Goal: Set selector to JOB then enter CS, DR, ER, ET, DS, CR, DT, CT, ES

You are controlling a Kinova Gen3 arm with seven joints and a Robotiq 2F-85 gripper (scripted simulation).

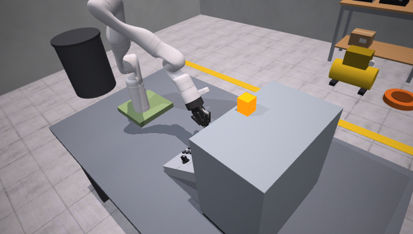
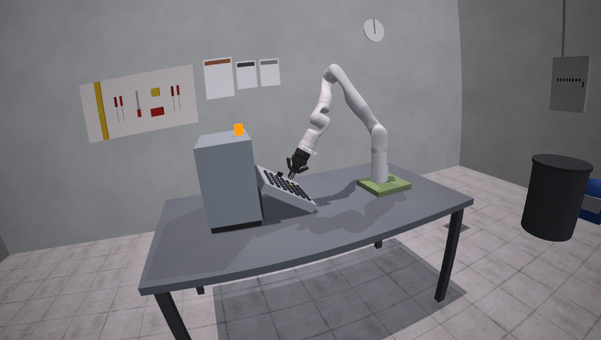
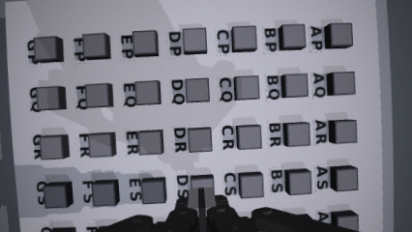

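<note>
Right now my hand is 16 cm to the left of the black selector knob, 3 cm above it and 2 cm short of it. From my hand the other things lie so: sloped key panel 8 cm below, 5 cm to the right, 5 cm ahead.
</note>
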